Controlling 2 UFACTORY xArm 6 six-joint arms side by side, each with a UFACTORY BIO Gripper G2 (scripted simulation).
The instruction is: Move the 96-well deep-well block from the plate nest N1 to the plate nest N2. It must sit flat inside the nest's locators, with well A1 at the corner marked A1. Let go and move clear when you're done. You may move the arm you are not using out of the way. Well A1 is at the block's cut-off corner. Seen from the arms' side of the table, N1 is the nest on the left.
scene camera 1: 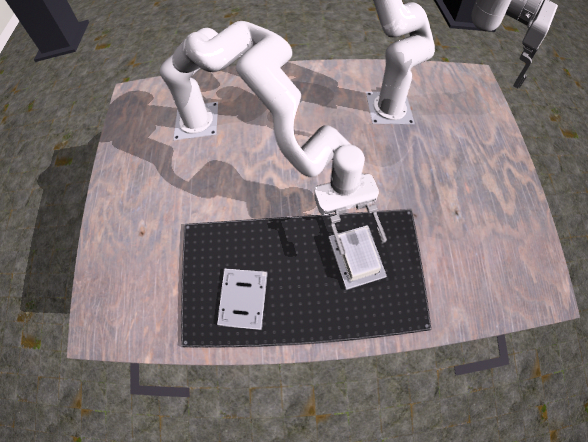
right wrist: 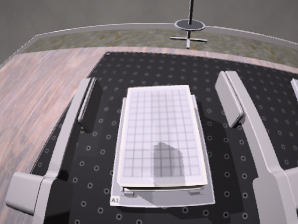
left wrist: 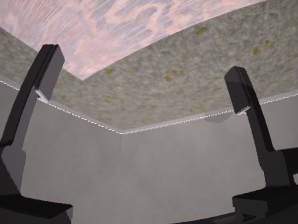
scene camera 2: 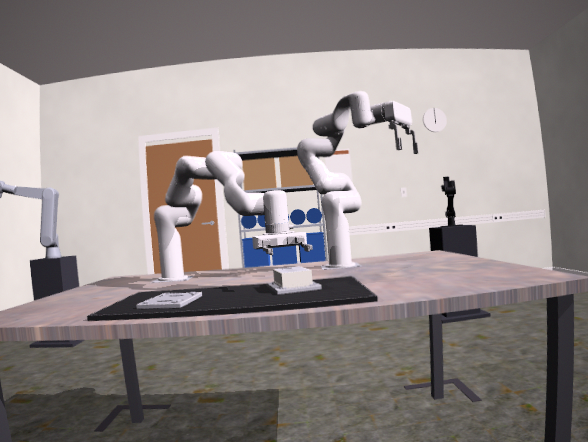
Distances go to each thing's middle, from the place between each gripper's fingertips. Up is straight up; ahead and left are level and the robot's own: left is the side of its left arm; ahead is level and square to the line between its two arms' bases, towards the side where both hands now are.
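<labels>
My right gripper is 10 mm short of the white deep-well block (scene camera 1: 360, 260), and it is 80 mm above the block.
My left gripper, meanwhile, is 340 mm short of the white deep-well block and 480 mm to the left of it, and it is 400 mm above it.
</labels>
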